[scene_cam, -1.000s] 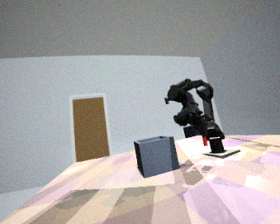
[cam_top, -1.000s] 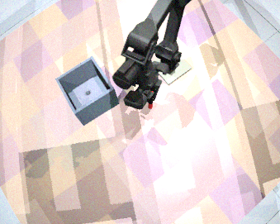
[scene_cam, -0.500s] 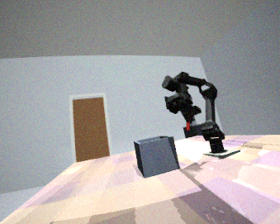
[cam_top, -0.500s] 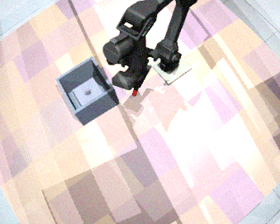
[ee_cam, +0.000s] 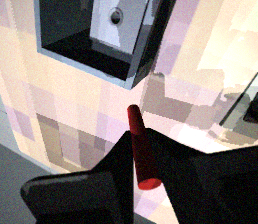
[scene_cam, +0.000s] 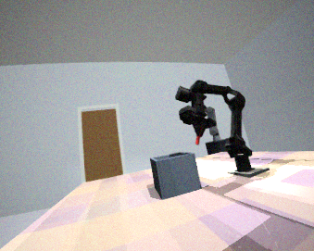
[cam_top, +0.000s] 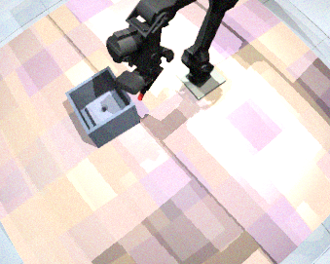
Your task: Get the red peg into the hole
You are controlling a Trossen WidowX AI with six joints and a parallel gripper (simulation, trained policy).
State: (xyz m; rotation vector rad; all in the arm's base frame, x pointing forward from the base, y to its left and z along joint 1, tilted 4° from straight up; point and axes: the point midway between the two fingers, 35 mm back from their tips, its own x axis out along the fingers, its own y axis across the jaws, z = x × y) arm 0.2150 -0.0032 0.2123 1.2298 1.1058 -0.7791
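The pale plate lies 150 mm below my gripper tip, 110 mm to the right of it and 90 mm ahead of it. From my gripper tip the other things lie so: red peg 10 mm above.
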